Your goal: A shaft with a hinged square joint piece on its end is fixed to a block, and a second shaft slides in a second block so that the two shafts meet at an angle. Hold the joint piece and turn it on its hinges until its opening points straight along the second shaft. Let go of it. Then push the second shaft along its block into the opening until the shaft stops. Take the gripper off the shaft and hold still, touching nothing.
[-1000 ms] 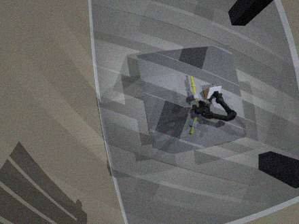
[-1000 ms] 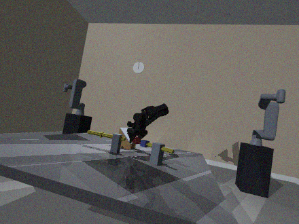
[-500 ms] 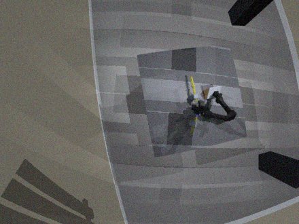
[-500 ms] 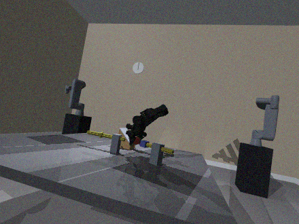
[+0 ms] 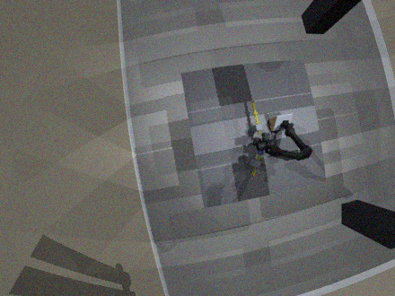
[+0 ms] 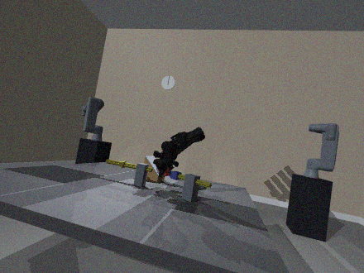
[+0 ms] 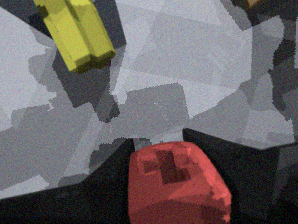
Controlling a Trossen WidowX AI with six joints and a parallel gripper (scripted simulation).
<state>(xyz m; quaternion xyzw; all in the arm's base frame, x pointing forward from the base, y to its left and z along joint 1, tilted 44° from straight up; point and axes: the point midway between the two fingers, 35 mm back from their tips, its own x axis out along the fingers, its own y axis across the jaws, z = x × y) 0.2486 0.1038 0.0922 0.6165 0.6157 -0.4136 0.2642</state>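
My gripper tip is 4 cm below the red joint piece and 2 cm to the right of it.
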